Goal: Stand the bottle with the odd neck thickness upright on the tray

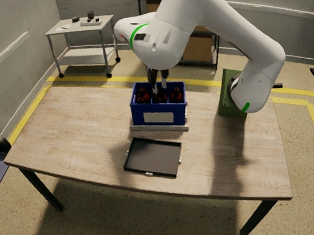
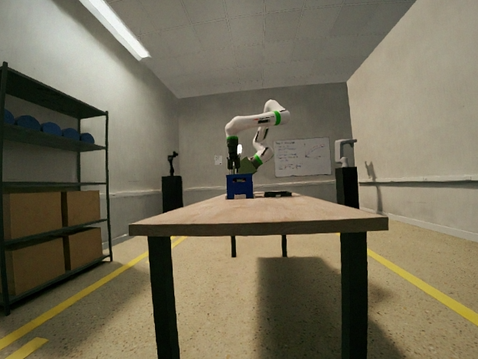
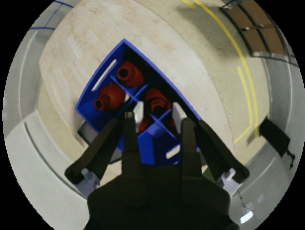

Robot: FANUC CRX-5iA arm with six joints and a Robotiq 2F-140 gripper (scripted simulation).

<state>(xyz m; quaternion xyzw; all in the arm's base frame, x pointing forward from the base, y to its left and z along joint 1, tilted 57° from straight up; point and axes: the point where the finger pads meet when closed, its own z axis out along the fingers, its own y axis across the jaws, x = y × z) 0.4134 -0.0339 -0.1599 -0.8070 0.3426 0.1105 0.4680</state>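
My hand is 100 mm above the bottle. The rest, counted from my hand: dark tray 320 mm to the left, 180 mm below; then blue crate 100 mm below, 40 mm to the left.
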